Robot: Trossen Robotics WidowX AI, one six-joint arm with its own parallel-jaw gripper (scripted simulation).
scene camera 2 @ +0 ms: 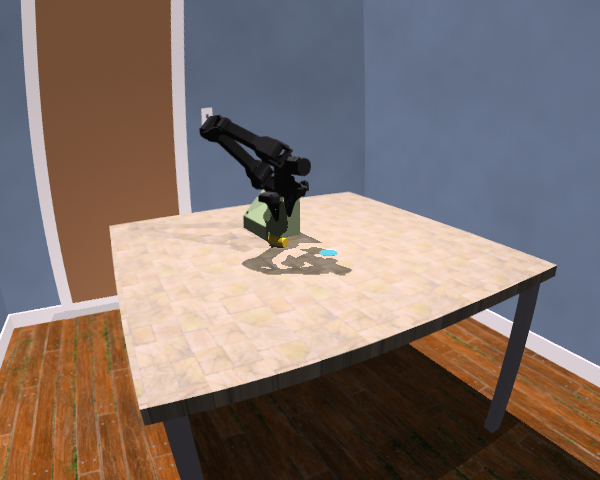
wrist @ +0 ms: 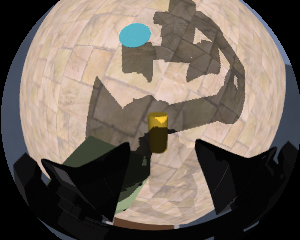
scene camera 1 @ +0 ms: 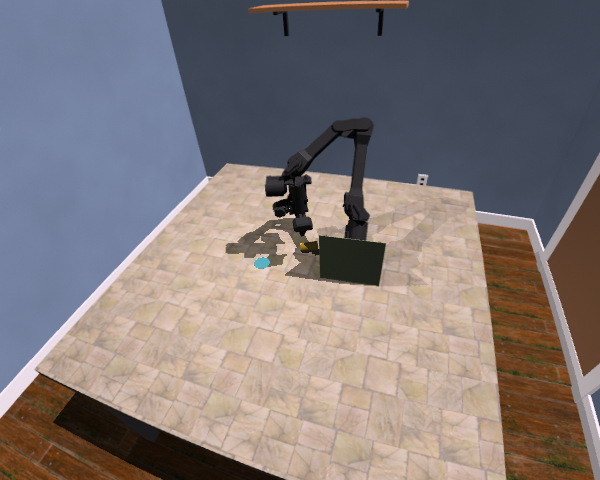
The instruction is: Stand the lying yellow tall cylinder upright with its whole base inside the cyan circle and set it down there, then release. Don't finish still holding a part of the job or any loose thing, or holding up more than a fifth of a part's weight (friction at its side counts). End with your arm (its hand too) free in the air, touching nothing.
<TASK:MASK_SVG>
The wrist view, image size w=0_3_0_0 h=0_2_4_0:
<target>my gripper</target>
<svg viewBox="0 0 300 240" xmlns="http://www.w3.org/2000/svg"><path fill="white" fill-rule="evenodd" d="M298 150L287 141L278 154L279 164L277 164L273 160L277 147L272 147L261 154L246 158L204 140L196 139L195 151L207 182L216 215L229 209L232 211L201 224L170 230L129 229L102 222L102 220L113 222L129 164L131 151L129 142L122 143L99 158L80 167L70 167L48 159L41 159L44 169L52 179L47 186L41 179L42 170L38 163L27 153L24 153L15 162L13 171L15 184L20 194L37 218L53 229L77 240L205 240L213 236L214 240L241 240L267 216L280 198L293 171Z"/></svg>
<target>yellow tall cylinder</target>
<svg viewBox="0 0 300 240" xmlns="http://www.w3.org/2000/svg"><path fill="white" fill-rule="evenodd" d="M152 112L148 114L149 148L151 152L160 154L167 151L168 114L165 112Z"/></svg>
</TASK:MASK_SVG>
